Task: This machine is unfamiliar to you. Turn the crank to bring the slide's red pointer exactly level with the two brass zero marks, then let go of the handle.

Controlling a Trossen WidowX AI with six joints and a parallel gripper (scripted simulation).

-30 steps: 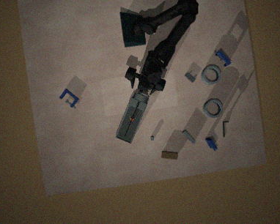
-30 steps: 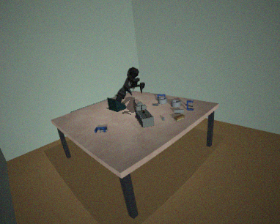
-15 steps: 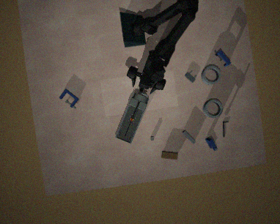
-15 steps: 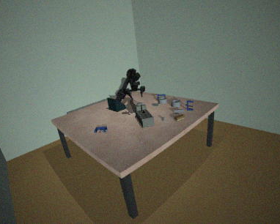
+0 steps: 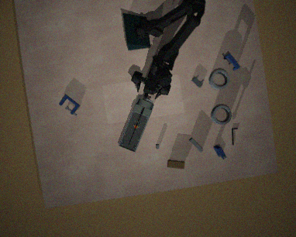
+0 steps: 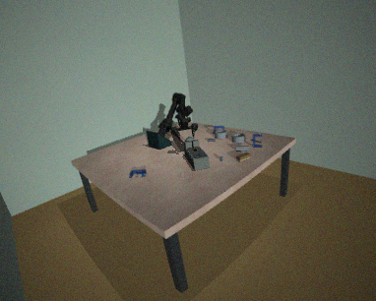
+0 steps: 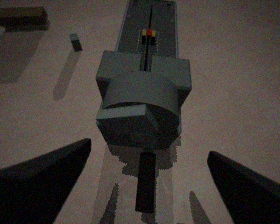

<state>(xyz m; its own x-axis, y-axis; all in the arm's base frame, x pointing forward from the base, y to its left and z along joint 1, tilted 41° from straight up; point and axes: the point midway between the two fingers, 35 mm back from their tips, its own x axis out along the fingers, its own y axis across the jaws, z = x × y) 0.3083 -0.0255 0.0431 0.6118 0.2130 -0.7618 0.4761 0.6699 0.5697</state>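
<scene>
Right now the dark handle is 4 cm below my gripper tip, 2 cm behind it and 1 cm to the left of it. From my gripper tip the other things lie so: small grey cube 27 cm ahead, 9 cm below, 3 cm to the left; red pointer 15 cm ahead, 7 cm to the right, 2 cm below; grey bar 29 cm ahead, 23 cm to the left, 9 cm below.
</scene>
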